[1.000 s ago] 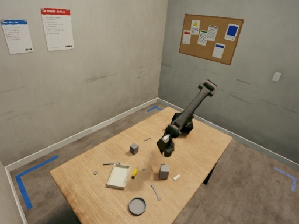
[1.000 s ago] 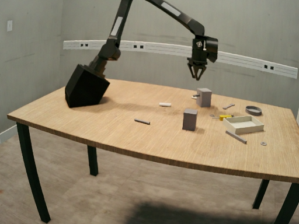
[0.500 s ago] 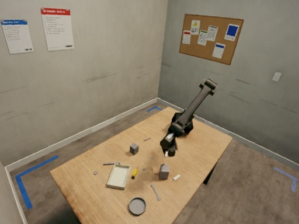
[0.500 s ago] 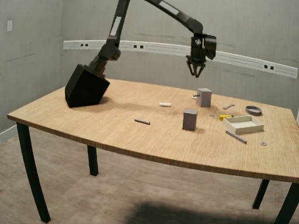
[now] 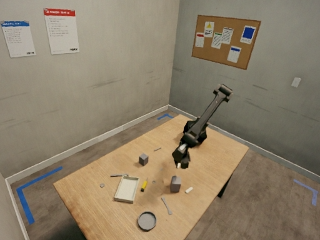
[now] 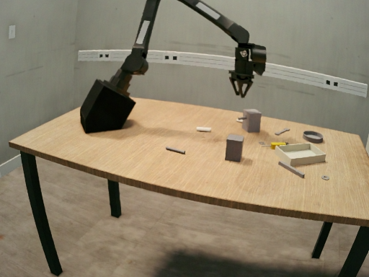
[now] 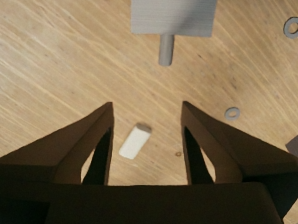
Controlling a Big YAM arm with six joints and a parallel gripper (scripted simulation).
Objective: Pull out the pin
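Right now the short grey pin is 3 cm ahead of my hand, 1 cm to the left of it and 9 cm below it. From my hand the other things lie so: spanner 18 cm ahead, 10 cm to the left, 14 cm below; then white tray 31 cm ahead, 14 cm to the right, 14 cm below; then grey ring dish 33 cm ahead, 10 cm to the left, 13 cm below.
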